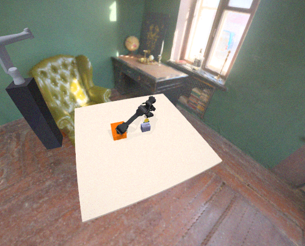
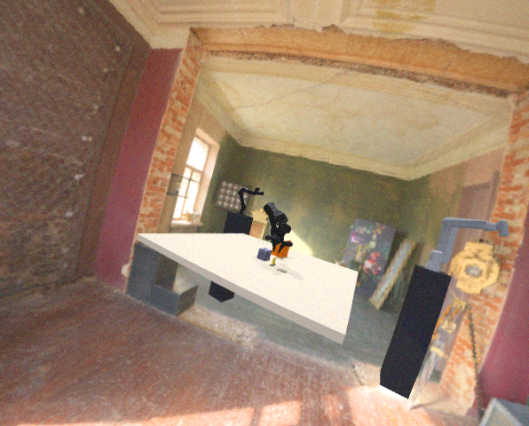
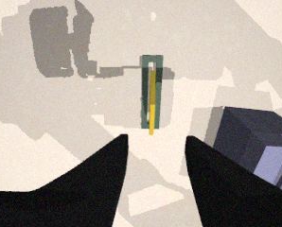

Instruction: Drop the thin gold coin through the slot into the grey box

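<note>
Right now my gripper tip is 60 mm above the gold coin.
</note>
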